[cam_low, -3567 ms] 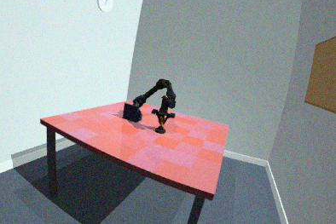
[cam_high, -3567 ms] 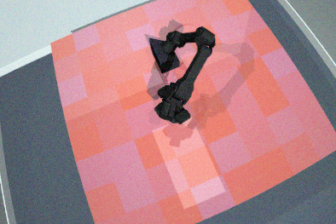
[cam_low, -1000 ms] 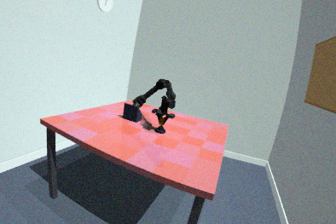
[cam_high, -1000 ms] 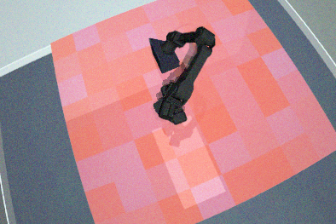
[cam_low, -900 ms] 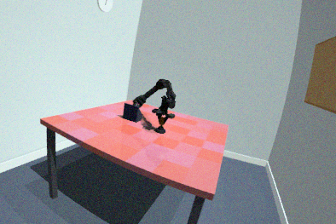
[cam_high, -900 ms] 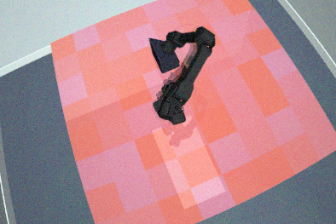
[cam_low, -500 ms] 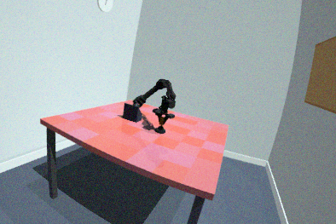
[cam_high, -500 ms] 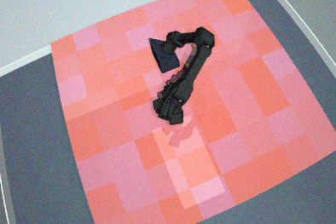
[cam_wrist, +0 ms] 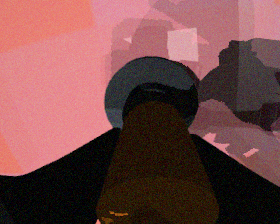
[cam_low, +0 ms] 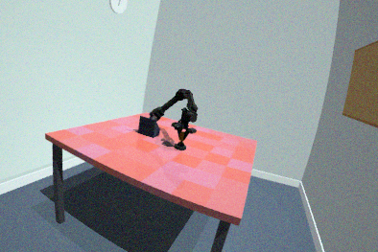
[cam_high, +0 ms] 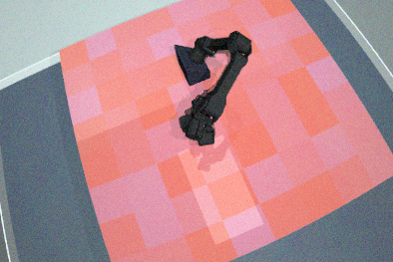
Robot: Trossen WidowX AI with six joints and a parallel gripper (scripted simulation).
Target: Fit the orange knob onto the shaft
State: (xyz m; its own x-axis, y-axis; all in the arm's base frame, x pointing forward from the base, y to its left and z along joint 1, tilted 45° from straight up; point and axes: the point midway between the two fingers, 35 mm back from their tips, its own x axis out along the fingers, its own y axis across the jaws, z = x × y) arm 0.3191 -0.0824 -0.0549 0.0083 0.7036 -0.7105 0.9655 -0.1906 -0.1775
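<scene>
Now: the orange knob 2 cm above my gripper tip. From my gripper tip the other things lie so: round dark pedestal 4 cm below.
</scene>
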